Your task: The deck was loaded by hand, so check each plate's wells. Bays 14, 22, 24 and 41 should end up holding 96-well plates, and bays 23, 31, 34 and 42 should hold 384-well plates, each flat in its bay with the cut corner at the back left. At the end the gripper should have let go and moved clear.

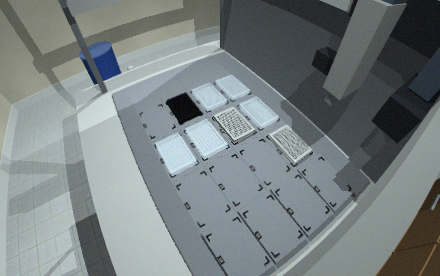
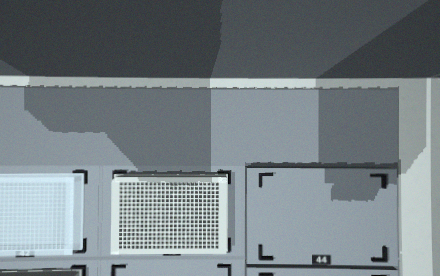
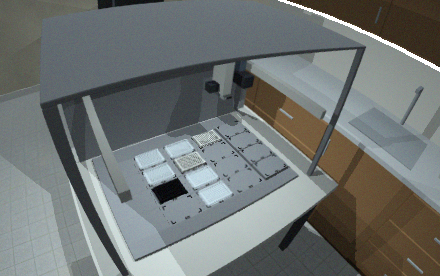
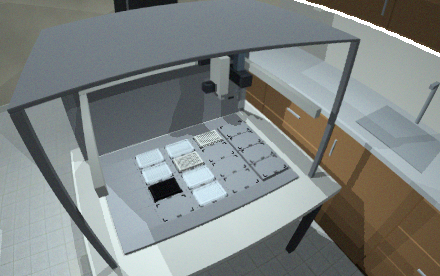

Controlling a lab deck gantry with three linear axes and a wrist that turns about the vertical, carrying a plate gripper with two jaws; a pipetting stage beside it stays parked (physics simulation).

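Frame: origin at the robot's base, x ahead, y left, z up, level; millimetres.
Seen in the pictures: gripper, fingertip midpoint: (image 1: 364, 152) (image 3: 234, 102) (image 4: 235, 102); robot's base, link origin: (image 1: 140, 114) (image 3: 173, 223) (image 4: 164, 220).
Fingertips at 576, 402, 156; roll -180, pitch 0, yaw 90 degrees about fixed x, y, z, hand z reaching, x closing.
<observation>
Pixels of each thing's top centre, then the offset from my fingertips to it, as dx, dy, dz. "*": a spot on its surface instead.
- bay 41, surface spot: (image 1: 232, 87) (image 3: 151, 158) (image 4: 151, 157) * -502, -44, -144
- bay 42, surface spot: (image 2: 37, 215) (image 1: 263, 114) (image 3: 183, 145) (image 4: 183, 145) * -324, -37, -142
- bay 31, surface spot: (image 1: 209, 96) (image 3: 160, 172) (image 4: 158, 171) * -502, -148, -142
- bay 22, surface spot: (image 1: 206, 138) (image 3: 203, 175) (image 4: 200, 175) * -339, -254, -142
- bay 12, surface spot: (image 1: 176, 153) (image 3: 217, 191) (image 4: 211, 191) * -339, -358, -142
- black plate, top centre: (image 1: 183, 105) (image 3: 169, 189) (image 4: 164, 187) -512, -252, -142
- Bay 44, surface spot: (image 2: 320, 215) * -21, -37, -142
A cream plate (image 1: 290, 144) (image 2: 170, 215) (image 3: 206, 137) (image 4: 208, 138) with a fine 384-well grid lies flat in bay 43. Clear plates lie in bay 41 (image 1: 232, 87) (image 3: 149, 158) (image 4: 149, 158), bay 42 (image 1: 258, 112) (image 2: 37, 215) (image 3: 179, 148) (image 4: 179, 148), bay 31 (image 1: 209, 96) (image 3: 159, 174) (image 4: 157, 173), bay 22 (image 1: 206, 138) (image 3: 202, 176) (image 4: 198, 176) and bay 12 (image 1: 176, 153) (image 3: 215, 193) (image 4: 209, 193). A cream plate (image 1: 234, 124) (image 3: 190, 161) (image 4: 189, 161) is in bay 32, a black plate (image 1: 183, 107) (image 3: 170, 191) (image 4: 165, 190) in bay 21. Their well counts are unclear. The gripper's jaws cannot be made out.
A pale column (image 1: 365, 50) (image 3: 223, 80) (image 4: 219, 75) hangs at the back right, beside dark blocks. Bay 44 (image 2: 320, 215) has no plate. A pale beam (image 3: 107, 150) (image 4: 92, 145) stands at the left. A sink counter is at the right.
</observation>
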